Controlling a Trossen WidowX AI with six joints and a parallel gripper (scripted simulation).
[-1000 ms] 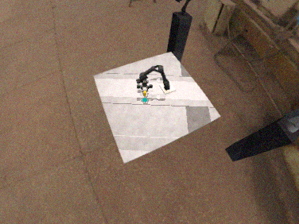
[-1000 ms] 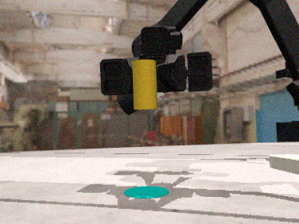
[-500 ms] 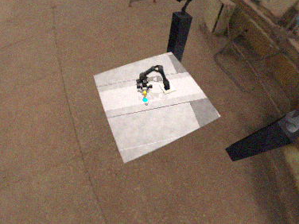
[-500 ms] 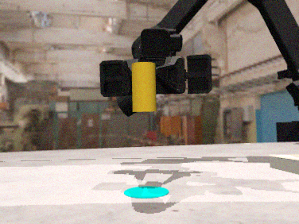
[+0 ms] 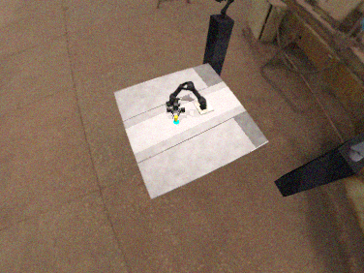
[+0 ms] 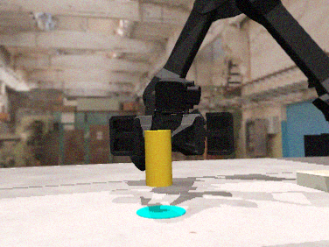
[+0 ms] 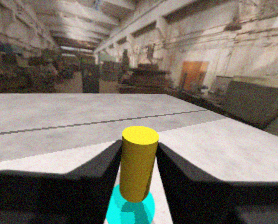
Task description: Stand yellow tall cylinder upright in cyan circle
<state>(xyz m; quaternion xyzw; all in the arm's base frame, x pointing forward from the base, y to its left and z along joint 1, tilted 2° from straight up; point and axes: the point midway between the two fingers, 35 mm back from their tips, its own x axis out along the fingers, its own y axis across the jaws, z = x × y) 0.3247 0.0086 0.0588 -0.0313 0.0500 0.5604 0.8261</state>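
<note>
My gripper tip is 90 mm above the cyan circle. The rest, counted from my gripper tip: yellow tall cylinder 20 mm below.
</note>
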